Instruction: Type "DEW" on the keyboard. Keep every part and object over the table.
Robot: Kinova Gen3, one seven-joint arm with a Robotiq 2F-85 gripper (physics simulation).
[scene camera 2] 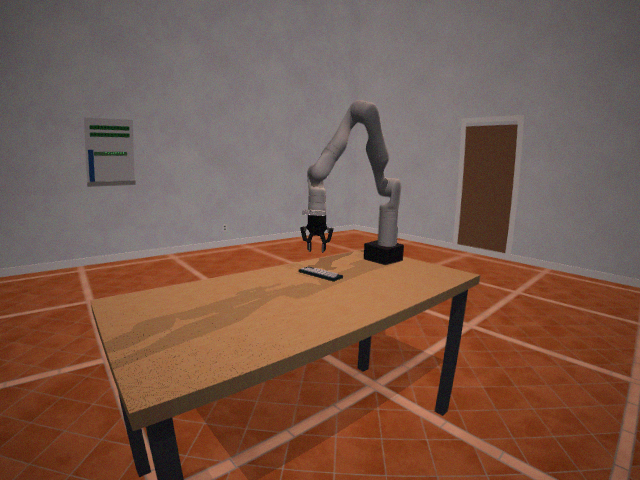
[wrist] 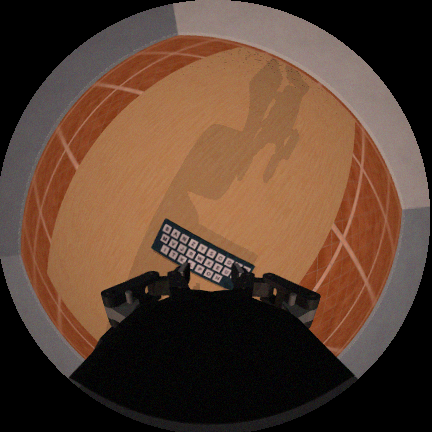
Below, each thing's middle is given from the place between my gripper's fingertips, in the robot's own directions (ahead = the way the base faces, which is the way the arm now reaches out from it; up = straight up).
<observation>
Right now the keyboard (wrist: 207, 260) is 90 mm below my hand, 20 mm behind it and 10 mm to the left of it.
</observation>
